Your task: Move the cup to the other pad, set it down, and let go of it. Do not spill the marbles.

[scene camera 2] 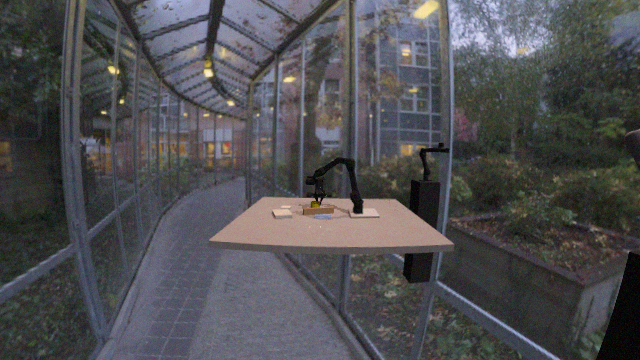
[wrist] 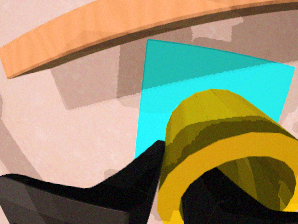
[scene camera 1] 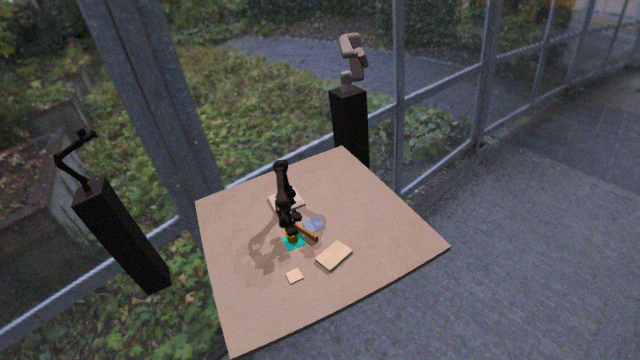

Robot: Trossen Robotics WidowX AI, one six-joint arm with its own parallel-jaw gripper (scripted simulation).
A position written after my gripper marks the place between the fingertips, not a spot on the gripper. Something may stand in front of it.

Observation:
In view: my gripper (wrist: pixel 172 149), a yellow cup (wrist: pixel 216 128) and a cyan pad (wrist: pixel 172 71).

